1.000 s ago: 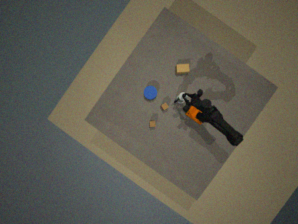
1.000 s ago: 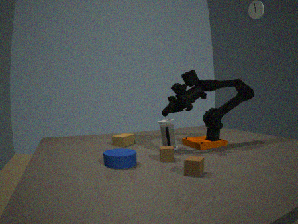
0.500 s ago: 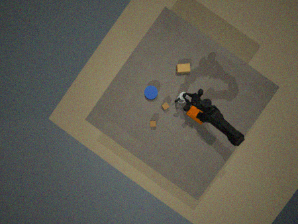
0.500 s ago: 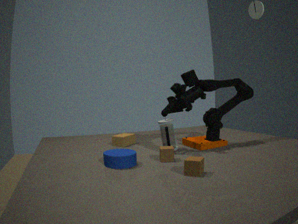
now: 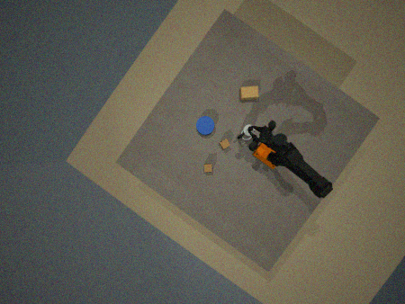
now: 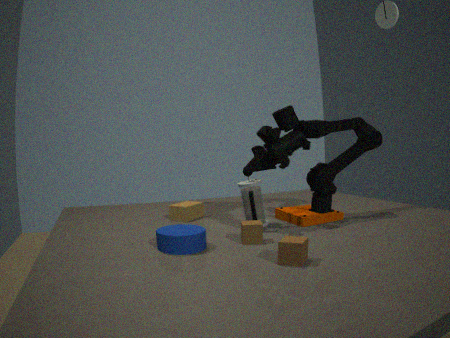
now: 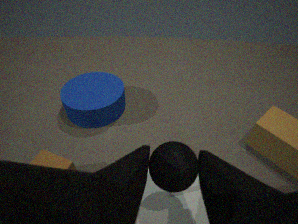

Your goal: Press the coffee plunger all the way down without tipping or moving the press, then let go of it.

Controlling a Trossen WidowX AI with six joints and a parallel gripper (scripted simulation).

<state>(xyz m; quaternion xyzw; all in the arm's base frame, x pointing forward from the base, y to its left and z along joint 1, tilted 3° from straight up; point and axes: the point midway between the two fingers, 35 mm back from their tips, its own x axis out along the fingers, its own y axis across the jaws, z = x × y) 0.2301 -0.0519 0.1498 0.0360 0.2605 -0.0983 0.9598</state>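
Now: gripper tip 1 cm past the coffee press, 2 cm to the right of it and 8 cm above it. Also, from my gripper tip: tan box (9 cm ahead, 24 cm to the right, 14 cm below).
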